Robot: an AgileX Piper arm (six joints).
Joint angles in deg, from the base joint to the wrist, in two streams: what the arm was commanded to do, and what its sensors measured. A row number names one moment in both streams.
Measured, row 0:
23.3, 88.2, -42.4, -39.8, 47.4, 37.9
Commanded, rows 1 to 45:
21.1, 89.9, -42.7, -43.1, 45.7, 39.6
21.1, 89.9, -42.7, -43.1, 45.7, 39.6
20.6, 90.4, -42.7, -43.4, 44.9, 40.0
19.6, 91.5, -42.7, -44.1, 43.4, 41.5
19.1, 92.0, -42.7, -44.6, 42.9, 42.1
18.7, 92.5, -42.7, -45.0, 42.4, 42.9
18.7, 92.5, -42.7, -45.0, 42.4, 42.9
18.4, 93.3, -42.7, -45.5, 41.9, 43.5
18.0, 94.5, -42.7, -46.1, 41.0, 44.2
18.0, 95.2, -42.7, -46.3, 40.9, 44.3
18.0, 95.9, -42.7, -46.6, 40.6, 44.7
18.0, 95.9, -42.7, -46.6, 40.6, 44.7
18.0, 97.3, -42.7, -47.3, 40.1, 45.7
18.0, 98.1, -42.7, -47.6, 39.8, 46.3
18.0, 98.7, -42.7, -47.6, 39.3, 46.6
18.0, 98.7, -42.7, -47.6, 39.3, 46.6
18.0, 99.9, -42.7, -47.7, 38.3, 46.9
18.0, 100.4, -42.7, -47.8, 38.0, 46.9
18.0, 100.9, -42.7, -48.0, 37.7, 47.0
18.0, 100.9, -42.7, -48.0, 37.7, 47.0
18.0, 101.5, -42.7, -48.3, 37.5, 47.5
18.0, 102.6, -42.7, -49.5, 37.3, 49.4
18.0, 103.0, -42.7, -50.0, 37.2, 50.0
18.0, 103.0, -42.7, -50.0, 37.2, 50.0
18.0, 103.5, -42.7, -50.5, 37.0, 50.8
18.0, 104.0, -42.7, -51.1, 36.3, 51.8
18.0, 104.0, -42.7, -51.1, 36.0, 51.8
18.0, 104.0, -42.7, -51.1, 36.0, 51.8
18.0, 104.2, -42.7, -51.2, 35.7, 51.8
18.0, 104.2, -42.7, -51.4, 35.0, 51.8
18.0, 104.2, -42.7, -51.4, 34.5, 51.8
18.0, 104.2, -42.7, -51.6, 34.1, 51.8
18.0, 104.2, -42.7, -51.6, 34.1, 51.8
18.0, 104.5, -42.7, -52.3, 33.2, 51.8
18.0, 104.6, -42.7, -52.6, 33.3, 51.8
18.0, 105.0, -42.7, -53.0, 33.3, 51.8
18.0, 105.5, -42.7, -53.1, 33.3, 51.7
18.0, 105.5, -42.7, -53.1, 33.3, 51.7
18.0, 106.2, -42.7, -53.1, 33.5, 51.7
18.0, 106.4, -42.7, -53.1, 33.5, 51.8
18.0, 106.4, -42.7, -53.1, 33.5, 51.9
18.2, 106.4, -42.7, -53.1, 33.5, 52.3
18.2, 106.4, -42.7, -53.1, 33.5, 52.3
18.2, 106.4, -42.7, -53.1, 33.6, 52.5
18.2, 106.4, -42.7, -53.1, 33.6, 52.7
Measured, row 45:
18.3, 106.6, -42.6, -52.2, 32.6, 51.7
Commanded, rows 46 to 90:
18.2, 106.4, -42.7, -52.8, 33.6, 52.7
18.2, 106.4, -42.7, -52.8, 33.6, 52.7
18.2, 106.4, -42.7, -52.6, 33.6, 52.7
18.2, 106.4, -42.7, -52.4, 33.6, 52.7
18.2, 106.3, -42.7, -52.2, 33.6, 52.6
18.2, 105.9, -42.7, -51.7, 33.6, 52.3
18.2, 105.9, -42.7, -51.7, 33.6, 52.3
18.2, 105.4, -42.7, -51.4, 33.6, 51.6
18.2, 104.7, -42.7, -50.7, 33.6, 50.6
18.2, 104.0, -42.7, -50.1, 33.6, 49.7
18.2, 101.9, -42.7, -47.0, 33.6, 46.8
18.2, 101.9, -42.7, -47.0, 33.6, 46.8
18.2, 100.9, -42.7, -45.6, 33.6, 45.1
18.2, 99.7, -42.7, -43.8, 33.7, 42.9
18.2, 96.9, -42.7, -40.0, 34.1, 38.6
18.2, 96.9, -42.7, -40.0, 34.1, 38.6
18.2, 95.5, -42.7, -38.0, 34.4, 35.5
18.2, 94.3, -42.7, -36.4, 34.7, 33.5
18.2, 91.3, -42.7, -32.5, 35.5, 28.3
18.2, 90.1, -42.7, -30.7, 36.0, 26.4
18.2, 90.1, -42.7, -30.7, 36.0, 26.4
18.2, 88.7, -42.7, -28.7, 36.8, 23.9
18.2, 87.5, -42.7, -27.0, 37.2, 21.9
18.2, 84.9, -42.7, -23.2, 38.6, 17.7
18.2, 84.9, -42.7, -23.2, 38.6, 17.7
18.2, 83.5, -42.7, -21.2, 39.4, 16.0
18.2, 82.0, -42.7, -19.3, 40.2, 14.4
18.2, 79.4, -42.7, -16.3, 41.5, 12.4
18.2, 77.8, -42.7, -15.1, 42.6, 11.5
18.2, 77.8, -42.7, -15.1, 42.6, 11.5
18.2, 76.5, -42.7, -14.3, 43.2, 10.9
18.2, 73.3, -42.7, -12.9, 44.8, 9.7
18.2, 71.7, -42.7, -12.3, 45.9, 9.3
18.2, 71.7, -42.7, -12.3, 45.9, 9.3
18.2, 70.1, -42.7, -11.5, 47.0, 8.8
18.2, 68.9, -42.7, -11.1, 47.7, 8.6
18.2, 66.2, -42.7, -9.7, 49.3, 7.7
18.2, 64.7, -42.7, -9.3, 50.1, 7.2
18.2, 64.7, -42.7, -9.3, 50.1, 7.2
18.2, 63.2, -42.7, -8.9, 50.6, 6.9
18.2, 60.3, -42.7, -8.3, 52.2, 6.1
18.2, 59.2, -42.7, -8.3, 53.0, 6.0
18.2, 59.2, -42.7, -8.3, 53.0, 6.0
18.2, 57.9, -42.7, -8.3, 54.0, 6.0
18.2, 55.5, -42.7, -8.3, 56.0, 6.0
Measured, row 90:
18.3, 58.6, -42.6, -8.7, 52.9, 7.0
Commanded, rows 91 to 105:
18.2, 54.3, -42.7, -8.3, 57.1, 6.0
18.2, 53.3, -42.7, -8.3, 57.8, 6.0
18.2, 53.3, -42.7, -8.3, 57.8, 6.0
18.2, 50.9, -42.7, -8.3, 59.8, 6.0
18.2, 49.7, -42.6, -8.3, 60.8, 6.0
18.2, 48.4, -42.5, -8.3, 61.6, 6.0
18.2, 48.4, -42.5, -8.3, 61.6, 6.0
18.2, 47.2, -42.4, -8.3, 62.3, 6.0
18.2, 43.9, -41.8, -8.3, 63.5, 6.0
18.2, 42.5, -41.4, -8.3, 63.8, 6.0
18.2, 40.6, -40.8, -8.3, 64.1, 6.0
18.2, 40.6, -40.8, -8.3, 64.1, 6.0
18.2, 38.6, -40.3, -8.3, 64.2, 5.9
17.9, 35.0, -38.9, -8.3, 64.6, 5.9
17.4, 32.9, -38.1, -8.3, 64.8, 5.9
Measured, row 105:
18.3, 37.4, -39.8, -8.3, 63.5, 6.4
